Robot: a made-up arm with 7 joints. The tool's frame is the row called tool. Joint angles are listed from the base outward.
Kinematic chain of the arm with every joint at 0, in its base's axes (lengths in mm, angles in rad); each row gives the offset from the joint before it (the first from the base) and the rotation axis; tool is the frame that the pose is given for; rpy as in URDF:
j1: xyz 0 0 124 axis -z
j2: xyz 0 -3 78 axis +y
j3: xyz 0 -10 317 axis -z
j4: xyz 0 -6 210 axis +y
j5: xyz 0 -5 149 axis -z
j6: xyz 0 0 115 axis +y
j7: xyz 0 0 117 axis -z
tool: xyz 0 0 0 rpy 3.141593 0 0
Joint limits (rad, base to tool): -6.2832..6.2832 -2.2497..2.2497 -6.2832..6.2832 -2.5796..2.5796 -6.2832..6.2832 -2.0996..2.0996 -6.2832..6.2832
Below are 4 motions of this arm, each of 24 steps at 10 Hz.
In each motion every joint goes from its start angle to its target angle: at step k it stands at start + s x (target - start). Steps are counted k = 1, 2, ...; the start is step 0. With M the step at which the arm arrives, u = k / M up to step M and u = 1 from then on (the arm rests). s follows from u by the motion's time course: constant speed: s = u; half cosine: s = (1 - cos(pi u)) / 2; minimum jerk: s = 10 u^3 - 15 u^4 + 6 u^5.
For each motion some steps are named. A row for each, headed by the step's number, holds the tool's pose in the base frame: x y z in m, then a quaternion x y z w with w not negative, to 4 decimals.
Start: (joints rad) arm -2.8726 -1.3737 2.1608 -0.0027 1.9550 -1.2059 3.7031
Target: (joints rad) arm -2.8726 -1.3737 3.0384 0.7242 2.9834 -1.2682 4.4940
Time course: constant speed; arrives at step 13
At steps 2, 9, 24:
2: 0.8141 -0.0844 0.3660 0.4643 0.6626 -0.5853 0.0529
9: 0.7766 -0.0748 0.1508 0.2427 0.3144 -0.8525 0.3398
24: 0.7062 -0.1444 0.0617 0.0094 0.1660 -0.8531 0.4945

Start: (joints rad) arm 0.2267 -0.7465 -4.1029 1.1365 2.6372 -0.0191 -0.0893
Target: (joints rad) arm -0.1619 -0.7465 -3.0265 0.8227 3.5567 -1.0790 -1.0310
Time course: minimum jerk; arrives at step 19
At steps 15, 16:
15: -0.6806 -0.0472 0.4913 0.3198 -0.0226 0.8814 0.3468
16: -0.6775 -0.0409 0.4959 0.3235 -0.0514 0.8719 0.3640

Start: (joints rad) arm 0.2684 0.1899 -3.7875 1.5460 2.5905 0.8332 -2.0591
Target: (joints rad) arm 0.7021 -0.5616 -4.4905 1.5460 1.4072 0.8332 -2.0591
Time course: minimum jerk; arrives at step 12
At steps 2, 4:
2: -0.2430 -0.1149 0.8506 0.2141 0.9098 0.0265 0.3545
4: -0.3267 -0.0961 0.8069 0.1399 0.8718 -0.0384 0.4679

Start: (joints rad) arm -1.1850 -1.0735 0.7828 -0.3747 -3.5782 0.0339 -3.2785
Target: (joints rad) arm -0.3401 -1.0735 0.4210 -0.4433 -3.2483 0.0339 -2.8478
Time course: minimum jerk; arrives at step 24
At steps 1, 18, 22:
1: -0.3842 -0.7356 0.5251 -0.7092 -0.2980 -0.5574 0.3122
18: -0.7830 -0.3025 0.4832 -0.7232 0.1017 -0.6370 0.2467
22: -0.8049 -0.2409 0.4790 -0.7121 0.1425 -0.6444 0.2393

